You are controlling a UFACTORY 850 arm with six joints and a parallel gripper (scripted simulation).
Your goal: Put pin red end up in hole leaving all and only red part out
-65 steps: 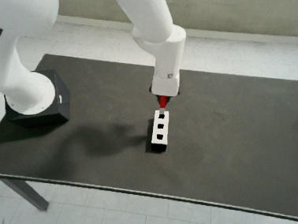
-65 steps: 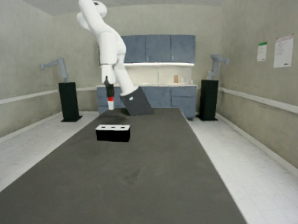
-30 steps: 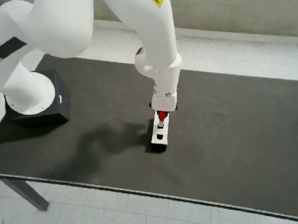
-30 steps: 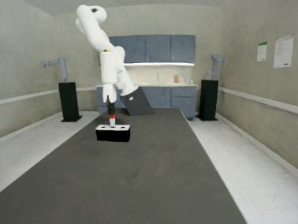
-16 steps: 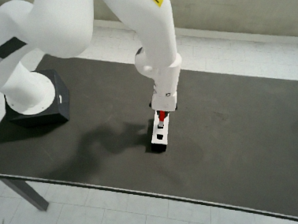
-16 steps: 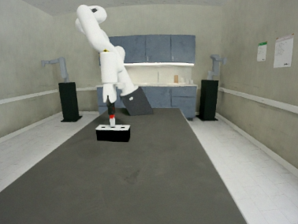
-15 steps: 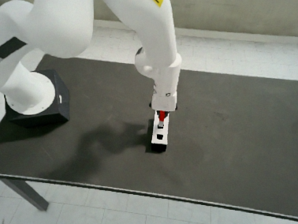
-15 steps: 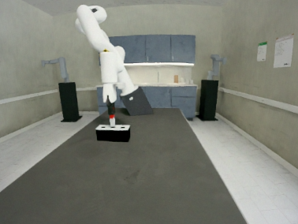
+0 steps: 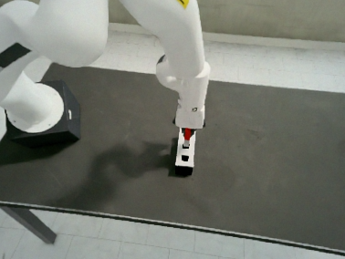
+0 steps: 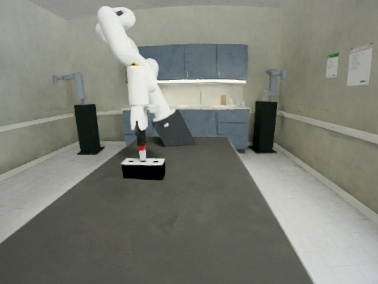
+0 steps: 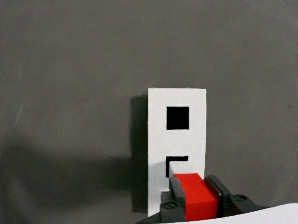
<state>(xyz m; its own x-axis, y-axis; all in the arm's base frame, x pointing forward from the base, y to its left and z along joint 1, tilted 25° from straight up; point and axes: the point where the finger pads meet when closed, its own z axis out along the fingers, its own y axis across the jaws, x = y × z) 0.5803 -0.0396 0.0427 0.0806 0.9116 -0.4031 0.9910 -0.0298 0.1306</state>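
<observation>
Now: the block 140 mm below my hand. The rest, counted from my hand: pin 10 mm below.
</observation>
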